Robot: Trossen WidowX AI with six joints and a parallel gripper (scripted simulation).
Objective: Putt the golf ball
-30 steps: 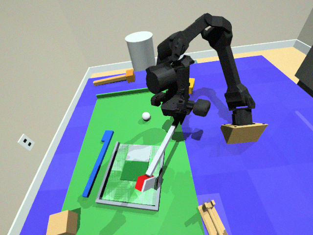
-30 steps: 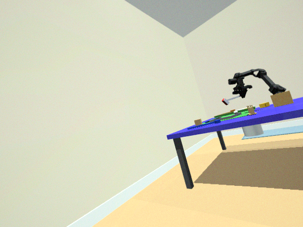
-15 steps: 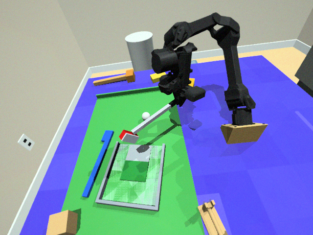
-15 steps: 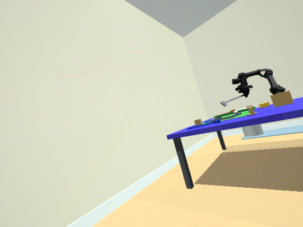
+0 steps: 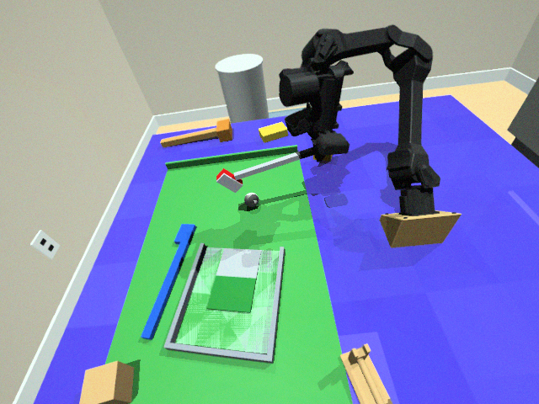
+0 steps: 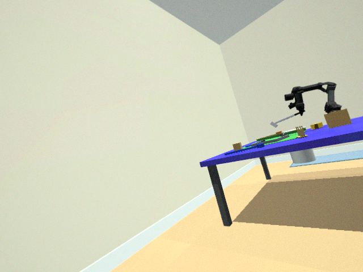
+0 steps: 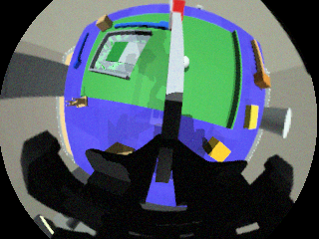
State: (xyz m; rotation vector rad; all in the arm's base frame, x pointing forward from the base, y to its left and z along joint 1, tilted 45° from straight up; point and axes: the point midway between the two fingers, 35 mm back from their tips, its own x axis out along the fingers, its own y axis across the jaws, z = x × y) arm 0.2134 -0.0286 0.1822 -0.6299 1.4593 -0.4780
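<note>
Now: the red putter 120 mm ahead of my gripper tip, 10 mm to the left of it and 10 mm above it. The rest, counted from my gripper tip: yellow block (370 mm to the right, 130 mm below, 90 mm ahead); then white golf ball (190 mm ahead, 130 mm below, 20 mm to the right); then dark green rail (260 mm ahead, 250 mm to the right, 130 mm below).
</note>
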